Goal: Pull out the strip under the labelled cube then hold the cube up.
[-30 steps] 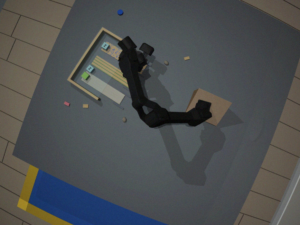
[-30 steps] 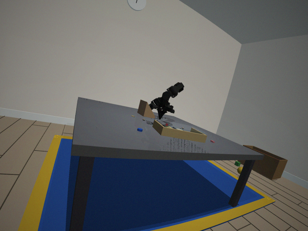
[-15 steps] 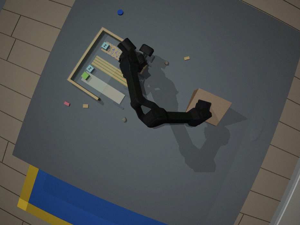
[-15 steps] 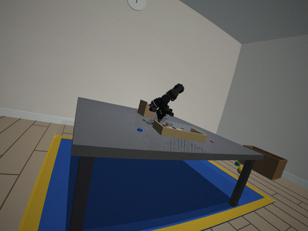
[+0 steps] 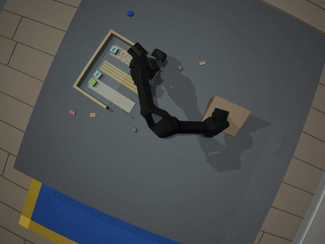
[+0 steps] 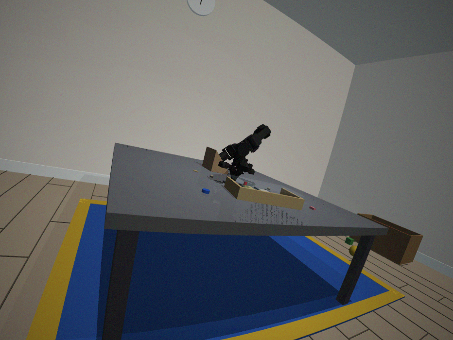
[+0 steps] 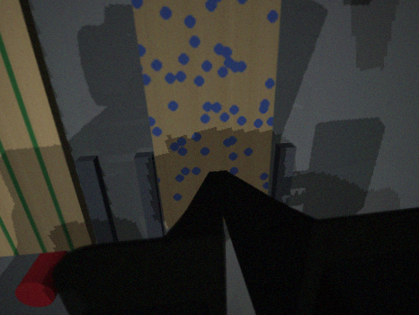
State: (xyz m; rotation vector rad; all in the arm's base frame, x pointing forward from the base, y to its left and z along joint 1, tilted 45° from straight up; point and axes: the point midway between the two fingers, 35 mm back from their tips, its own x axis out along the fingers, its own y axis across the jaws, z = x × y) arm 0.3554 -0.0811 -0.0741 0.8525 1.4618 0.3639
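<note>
The dotted strip lies 9 cm ahead of my gripper tip and 3 cm to the right of it. Round my gripper tip: blue disc 26 cm to the right, 18 cm ahead; then red cylinder 10 cm to the left, 2 cm behind.
</note>
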